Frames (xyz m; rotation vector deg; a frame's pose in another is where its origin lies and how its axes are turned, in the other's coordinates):
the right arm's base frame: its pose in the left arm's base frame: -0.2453 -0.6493 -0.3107 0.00 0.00 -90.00
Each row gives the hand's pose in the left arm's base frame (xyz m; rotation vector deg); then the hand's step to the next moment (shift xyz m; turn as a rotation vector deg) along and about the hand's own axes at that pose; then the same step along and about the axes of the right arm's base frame.
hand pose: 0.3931 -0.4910 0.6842 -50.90 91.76 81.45
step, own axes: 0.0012 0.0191 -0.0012 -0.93 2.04 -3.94
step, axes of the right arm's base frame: -0.0011 -0.0177 0.0072 3.67 -1.86 1.91
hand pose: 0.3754 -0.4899 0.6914 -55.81 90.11 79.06
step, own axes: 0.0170 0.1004 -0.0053 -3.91 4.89 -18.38
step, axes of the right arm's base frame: -0.0046 -0.0995 0.0217 17.61 -4.57 6.79
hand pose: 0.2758 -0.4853 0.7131 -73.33 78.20 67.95
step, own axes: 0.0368 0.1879 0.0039 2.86 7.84 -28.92
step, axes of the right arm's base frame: 0.0001 -0.1899 -0.0245 28.98 -7.94 1.80
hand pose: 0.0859 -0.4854 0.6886 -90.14 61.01 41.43
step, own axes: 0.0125 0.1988 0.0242 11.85 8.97 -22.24
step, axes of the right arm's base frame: -0.0102 -0.1729 -0.1014 25.01 -4.71 -8.23
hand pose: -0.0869 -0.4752 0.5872 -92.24 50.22 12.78
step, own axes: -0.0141 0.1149 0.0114 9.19 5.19 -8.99
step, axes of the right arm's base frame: -0.0178 -0.0800 -0.0826 11.89 0.15 -7.12
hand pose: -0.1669 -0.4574 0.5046 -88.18 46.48 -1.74
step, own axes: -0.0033 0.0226 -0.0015 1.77 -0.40 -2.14
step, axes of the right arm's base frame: -0.0023 -0.0137 -0.0182 2.76 0.48 -0.07
